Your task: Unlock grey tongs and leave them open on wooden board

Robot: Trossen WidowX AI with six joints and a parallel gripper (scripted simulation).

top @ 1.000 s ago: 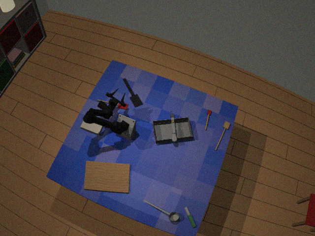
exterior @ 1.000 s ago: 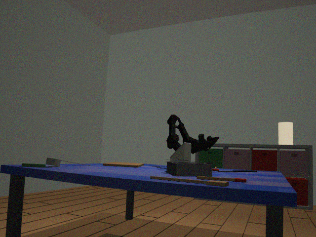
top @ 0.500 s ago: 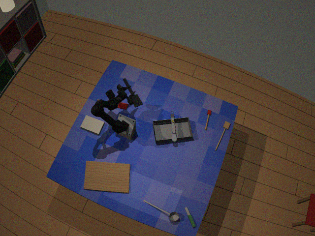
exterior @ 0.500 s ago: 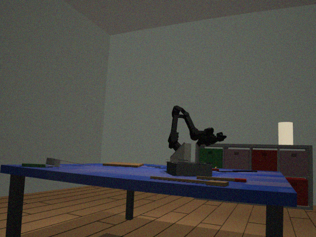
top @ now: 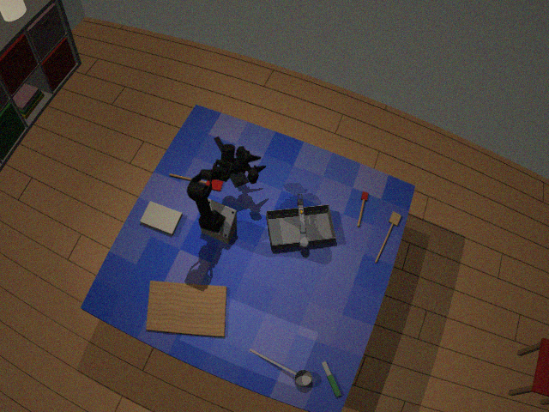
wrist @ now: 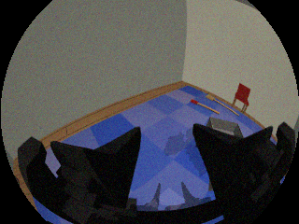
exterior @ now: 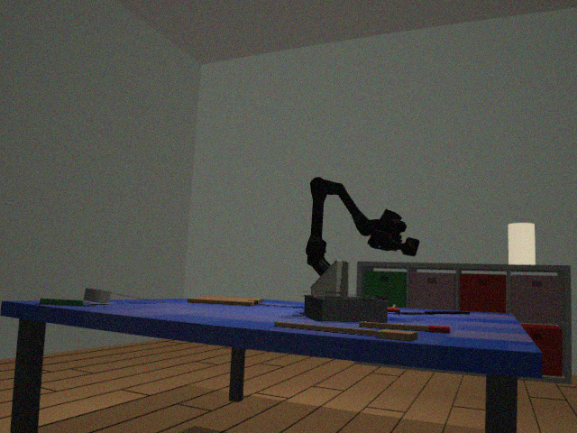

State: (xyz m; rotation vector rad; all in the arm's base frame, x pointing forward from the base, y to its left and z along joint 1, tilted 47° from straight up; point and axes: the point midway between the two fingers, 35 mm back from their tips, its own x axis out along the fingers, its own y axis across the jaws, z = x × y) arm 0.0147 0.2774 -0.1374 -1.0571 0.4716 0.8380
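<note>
Right now the grey roasting tin is 28 cm ahead of my gripper tip, 10 cm to the right of it and 19 cm below it. Also, from my gripper tip: white block 32 cm behind, 42 cm to the right, 21 cm below; red spatula 27 cm behind, 14 cm to the right, 21 cm below; black spatula 20 cm behind, 3 cm to the left, 22 cm below.
</note>
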